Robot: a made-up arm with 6 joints.
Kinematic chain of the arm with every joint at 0, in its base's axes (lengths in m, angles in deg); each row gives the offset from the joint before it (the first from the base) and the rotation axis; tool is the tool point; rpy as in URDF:
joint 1: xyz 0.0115 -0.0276 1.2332 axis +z
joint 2: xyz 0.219 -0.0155 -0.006 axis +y
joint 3: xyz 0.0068 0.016 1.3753 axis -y
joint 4: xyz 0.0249 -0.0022 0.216 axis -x
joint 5: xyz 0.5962 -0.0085 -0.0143 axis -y
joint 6: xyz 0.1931 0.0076 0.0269 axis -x
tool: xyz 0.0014 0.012 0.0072 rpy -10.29 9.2 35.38
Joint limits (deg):
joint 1: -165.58..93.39
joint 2: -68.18..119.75
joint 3: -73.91..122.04
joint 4: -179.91..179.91
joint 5: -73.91..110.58
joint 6: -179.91..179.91
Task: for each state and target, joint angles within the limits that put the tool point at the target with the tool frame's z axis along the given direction. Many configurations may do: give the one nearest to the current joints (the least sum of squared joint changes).
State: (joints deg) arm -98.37 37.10 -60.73 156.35 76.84 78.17
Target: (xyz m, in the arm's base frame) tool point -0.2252 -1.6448 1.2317 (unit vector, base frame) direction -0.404 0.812 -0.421
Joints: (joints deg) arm -103.29 62.41 -20.44 125.49 78.84 95.73
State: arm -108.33 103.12 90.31 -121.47 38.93 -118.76
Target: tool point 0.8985 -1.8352 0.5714 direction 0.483 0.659 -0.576
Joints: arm -60.54 95.52 38.01 -135.66 68.03 -122.32
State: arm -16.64 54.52 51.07 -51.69 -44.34 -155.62
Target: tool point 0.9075 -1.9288 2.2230 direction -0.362 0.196 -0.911
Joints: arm -66.47 53.09 57.32 -40.32 -39.64 -143.68
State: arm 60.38 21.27 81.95 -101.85 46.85 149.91
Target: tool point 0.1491 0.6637 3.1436 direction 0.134 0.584 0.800
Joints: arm 92.67 11.29 67.21 -104.24 97.98 165.68
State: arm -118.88 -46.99 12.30 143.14 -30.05 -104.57
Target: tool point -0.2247 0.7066 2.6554 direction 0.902 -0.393 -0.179
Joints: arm -72.19 -64.01 -7.03 179.91 -15.49 -61.24
